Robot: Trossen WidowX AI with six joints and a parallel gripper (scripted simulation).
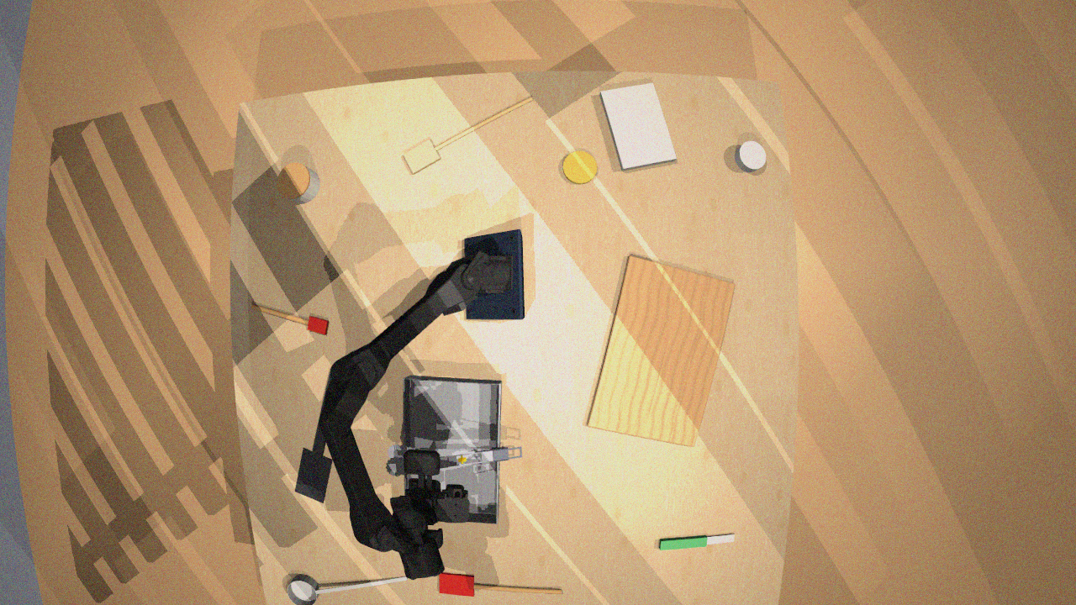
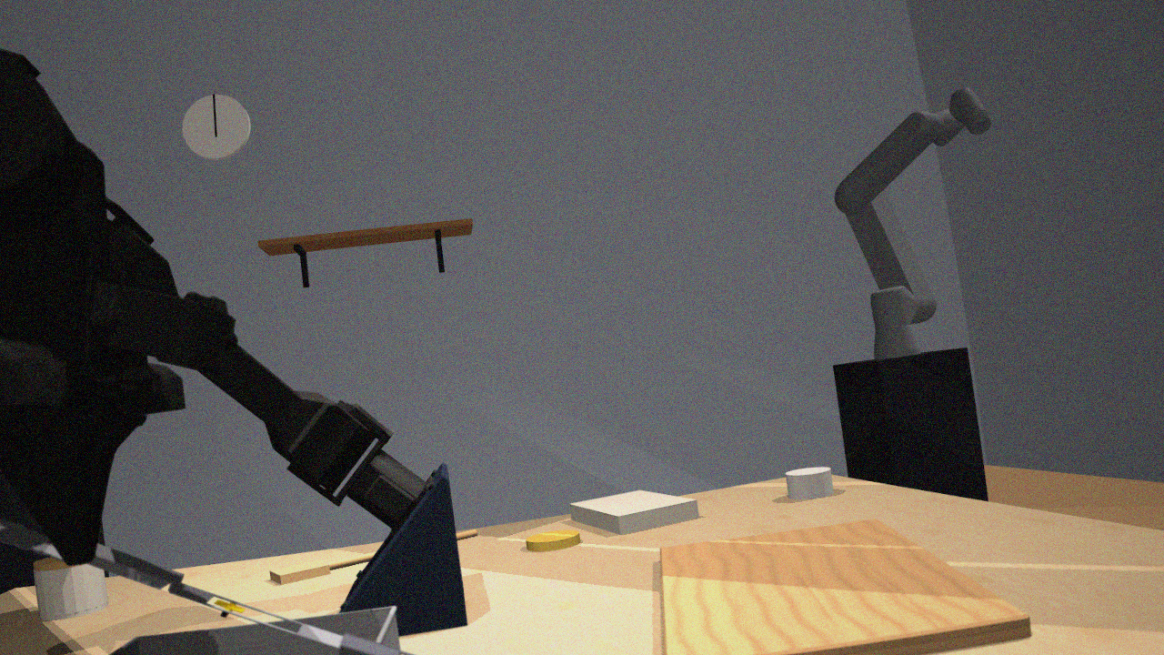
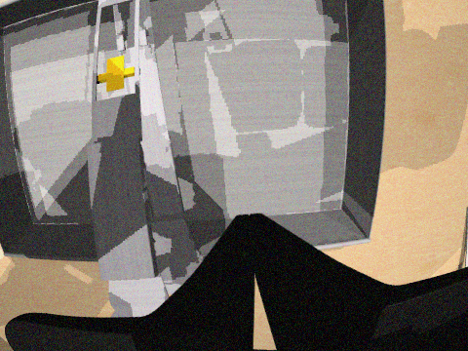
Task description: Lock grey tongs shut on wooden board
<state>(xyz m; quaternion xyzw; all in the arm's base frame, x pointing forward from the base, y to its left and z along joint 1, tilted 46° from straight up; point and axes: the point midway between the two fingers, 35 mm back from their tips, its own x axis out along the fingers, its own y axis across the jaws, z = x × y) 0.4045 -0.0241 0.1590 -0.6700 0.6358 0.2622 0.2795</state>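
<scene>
Now: the yellow marker 5 cm behind my gripper tip, 5 cm to the left of it and 4 cm below it. From my gripper tip the other things lie so: black spatula (3 cm behind, 29 cm to the right, 14 cm below); red spatula (30 cm ahead, 9 cm to the left, 14 cm below); roasting tin (5 cm behind, 2 cm to the left, 12 cm below).
</scene>
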